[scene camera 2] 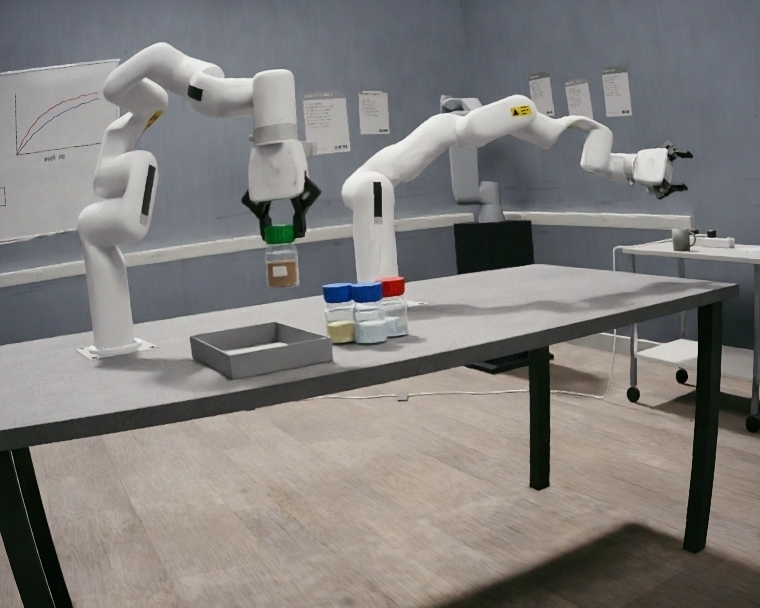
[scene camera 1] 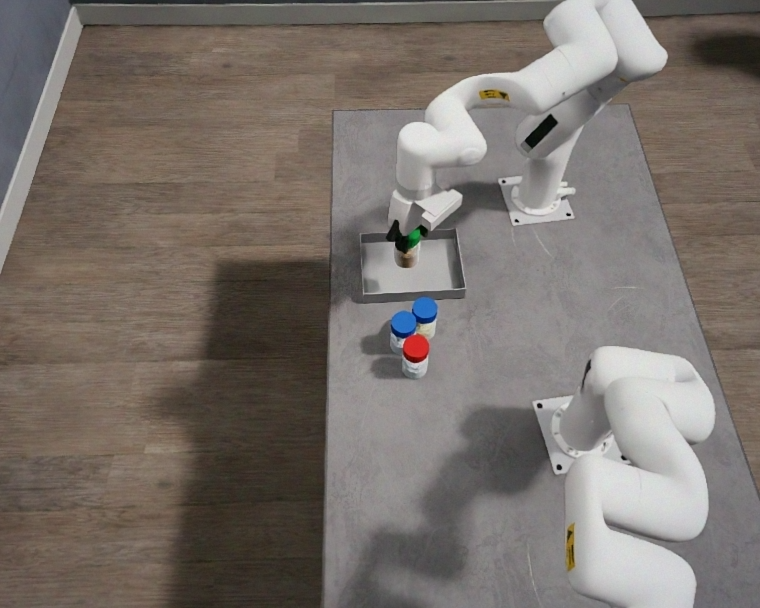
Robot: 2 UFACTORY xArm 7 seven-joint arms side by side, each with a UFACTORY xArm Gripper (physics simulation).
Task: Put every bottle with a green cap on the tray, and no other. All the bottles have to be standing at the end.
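Frame: origin at the left arm's base, x ahead, y left, z up, level; centimetres.
Seen in the pictures: left gripper, between the fingertips: (scene camera 2: 688, 170); right gripper, between the fingertips: (scene camera 2: 283, 239) (scene camera 1: 411, 241); left arm's base, origin of its link: (scene camera 1: 580, 431); right arm's base, origin of its link: (scene camera 2: 115, 348) (scene camera 1: 535, 198).
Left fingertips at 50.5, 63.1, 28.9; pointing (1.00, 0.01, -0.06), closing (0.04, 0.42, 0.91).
Offsets run from my left fingertips to a thing's top centre, as dx, dy, dz. Level surfaces: height alone.
My right gripper (scene camera 1: 408, 235) (scene camera 2: 280, 233) is shut on the cap of the green-capped bottle @(-20.4, -103.8, -6.3) (scene camera 1: 406, 254) (scene camera 2: 282, 269). The bottle hangs upright in the air above the grey tray @(-23.0, -109.3, -24.9) (scene camera 1: 415, 296) (scene camera 2: 285, 361). Two blue-capped bottles @(-17.4, -89.0, -18.4) (scene camera 1: 403, 325) @(-22.5, -91.8, -18.4) (scene camera 1: 424, 310) (scene camera 2: 337, 310) (scene camera 2: 367, 310) and a red-capped bottle @(-18.9, -82.8, -18.4) (scene camera 1: 415, 355) (scene camera 2: 393, 307) stand close together on the table beside the tray. My left gripper (scene camera 2: 678, 172) is open and empty, far to the right in scene camera 2, and does not show in scene camera 1.
The left arm (scene camera 1: 646, 418) (scene camera 2: 373, 215) rises from its base plate on the table @(dz -28.9) (scene camera 1: 392, 456) (scene camera 2: 481, 297). The right arm (scene camera 1: 519, 82) (scene camera 2: 107, 272) reaches over the tray from its own base. A white cart (scene camera 2: 697, 252) with a mug stands beyond the table.
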